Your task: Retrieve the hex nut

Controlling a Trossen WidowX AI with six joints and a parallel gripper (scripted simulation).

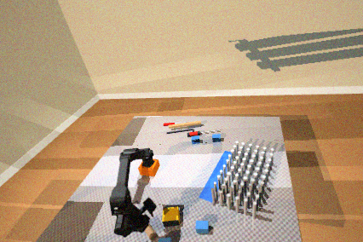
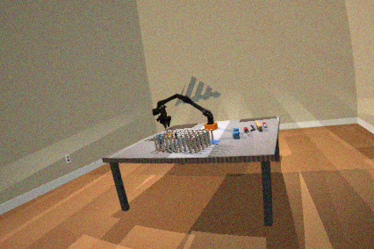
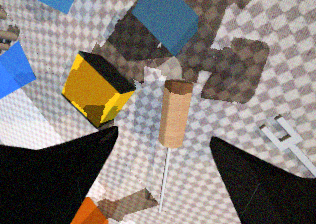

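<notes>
Now: gripper tip 90 mm past the wooden-handled rod, 70 mm above it and 50 mm to the right of it. The rest, counted from my gripper tip: yellow block (100 mm to the left, 70 mm ahead, 60 mm below); then blue taped strip (470 mm to the left, 210 mm ahead, 80 mm below).
</notes>
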